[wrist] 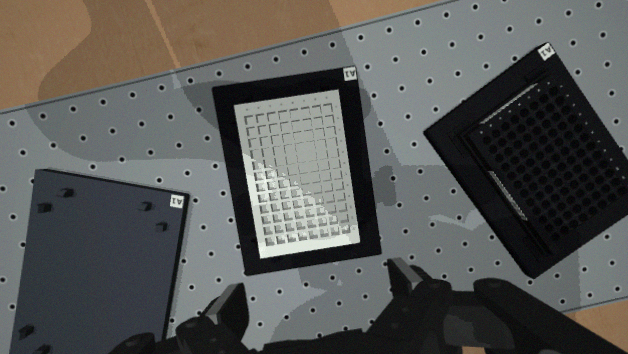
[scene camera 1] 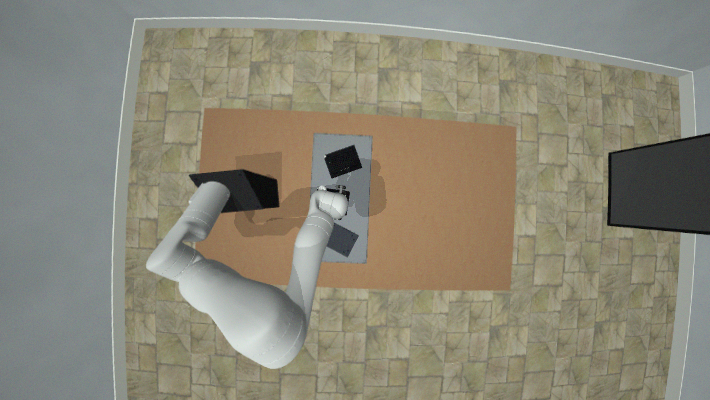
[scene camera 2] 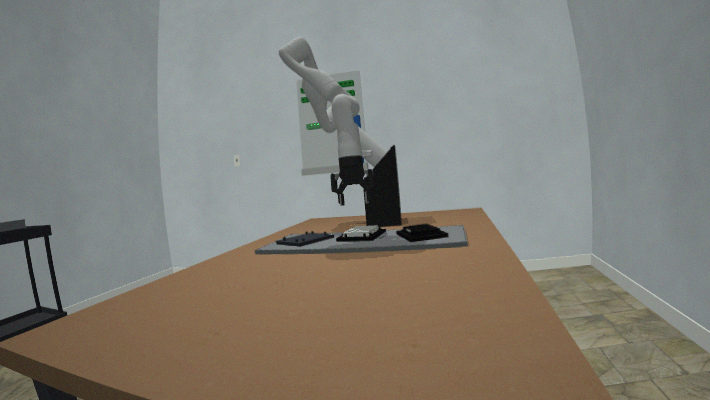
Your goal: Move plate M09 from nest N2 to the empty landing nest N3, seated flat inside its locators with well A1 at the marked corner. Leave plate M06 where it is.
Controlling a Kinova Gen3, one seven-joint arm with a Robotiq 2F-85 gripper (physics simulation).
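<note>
A white well plate (scene camera 2: pixel 362 231) (wrist: pixel 305 150) lies in the black middle nest (wrist: pixel 237 175), whose A1 mark is at its upper right in the wrist view. A black well plate (scene camera 1: pixel 343 161) (scene camera 2: pixel 424 228) (wrist: pixel 555 160) lies in the black nest (wrist: pixel 462 165) on the right of the wrist view. No plate number is readable. The empty dark blue-grey nest (scene camera 1: pixel 345 239) (scene camera 2: pixel 304 239) (wrist: pixel 100 270) has small upright locators and an A1 mark. My gripper (scene camera 2: pixel 354 200) (wrist: pixel 317 288) is open and empty, raised above the middle nest. The arm hides most of the middle nest in scene camera 1.
The nests stand on a grey perforated board (scene camera 1: pixel 340 140) (scene camera 2: pixel 457 237) (wrist: pixel 150 130) on the brown table (scene camera 1: pixel 440 200) (scene camera 2: pixel 350 310). A tall black panel (scene camera 1: pixel 255 190) (scene camera 2: pixel 384 195) stands behind the board. A black shelf unit (scene camera 2: pixel 30 232) is beyond the table's left side in scene camera 2.
</note>
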